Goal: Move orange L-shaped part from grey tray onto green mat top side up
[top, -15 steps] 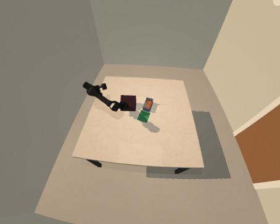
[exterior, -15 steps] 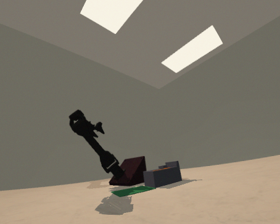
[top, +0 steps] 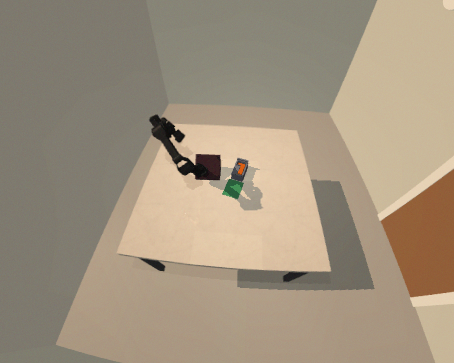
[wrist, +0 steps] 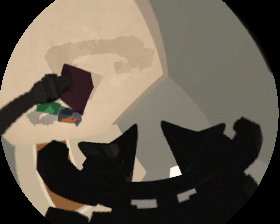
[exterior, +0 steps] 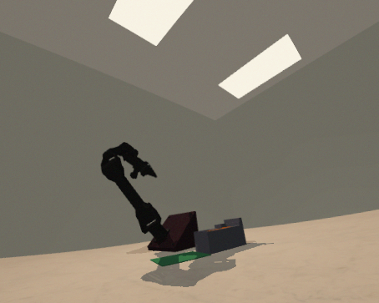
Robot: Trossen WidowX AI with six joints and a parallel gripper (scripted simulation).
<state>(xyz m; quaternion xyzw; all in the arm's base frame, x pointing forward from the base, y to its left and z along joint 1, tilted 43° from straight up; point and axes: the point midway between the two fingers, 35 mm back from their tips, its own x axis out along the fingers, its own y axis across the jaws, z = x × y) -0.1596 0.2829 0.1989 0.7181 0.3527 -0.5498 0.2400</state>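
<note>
Now: gripper tip 440 mm short of the orange L-shaped part, 50 mm to the left of it and 330 mm above it. From my gripper tip the other things lie so: green mat: 390 mm ahead, 210 mm to the right, 390 mm below.
</note>
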